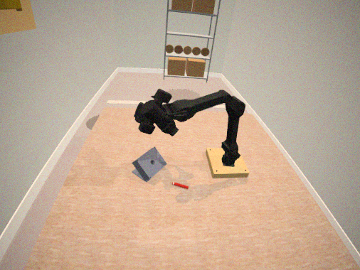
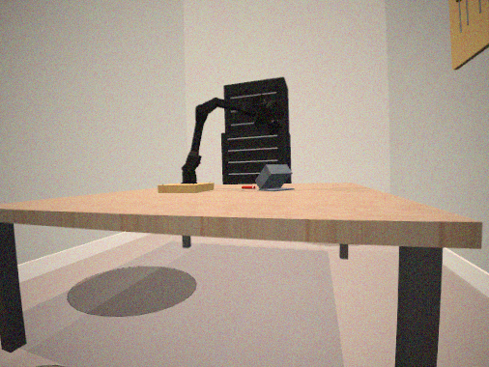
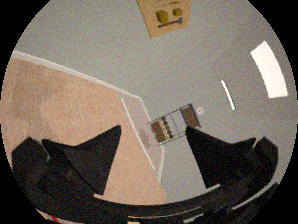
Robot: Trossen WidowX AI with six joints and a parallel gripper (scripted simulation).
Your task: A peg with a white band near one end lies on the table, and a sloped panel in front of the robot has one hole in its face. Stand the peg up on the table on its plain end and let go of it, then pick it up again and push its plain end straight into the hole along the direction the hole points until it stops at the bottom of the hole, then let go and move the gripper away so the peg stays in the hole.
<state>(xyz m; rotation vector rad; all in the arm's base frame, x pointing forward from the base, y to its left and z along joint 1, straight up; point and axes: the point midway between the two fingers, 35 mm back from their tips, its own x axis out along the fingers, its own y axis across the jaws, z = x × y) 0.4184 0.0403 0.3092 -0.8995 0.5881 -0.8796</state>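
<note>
My gripper tip is 34 cm above the red peg, 17 cm past it and 15 cm to the right of it. Also, from my gripper tip: grey sloped panel (28 cm below, 8 cm to the left, 2 cm behind).
</note>
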